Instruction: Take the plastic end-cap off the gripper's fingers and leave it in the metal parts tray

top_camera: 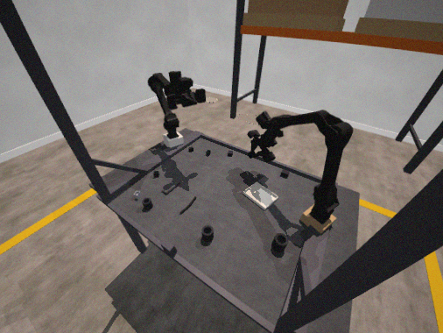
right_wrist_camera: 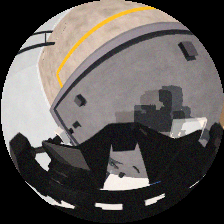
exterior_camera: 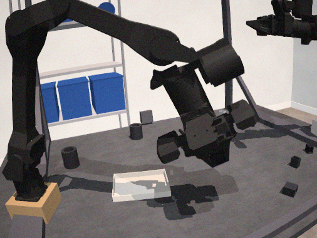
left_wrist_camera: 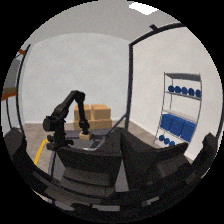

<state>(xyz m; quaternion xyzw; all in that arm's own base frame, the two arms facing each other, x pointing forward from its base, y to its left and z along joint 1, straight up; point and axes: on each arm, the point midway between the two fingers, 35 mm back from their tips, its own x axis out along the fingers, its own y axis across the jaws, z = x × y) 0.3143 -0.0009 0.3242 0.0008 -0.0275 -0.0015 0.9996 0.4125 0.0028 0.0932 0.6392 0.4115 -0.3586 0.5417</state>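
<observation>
My right gripper is now 20 mm to the right of the plastic end-cap, 20 mm past it and 20 mm above it. The rest, counted from my right hand: white metal parts tray: 140 mm below, 140 mm behind, 130 mm to the right.
</observation>
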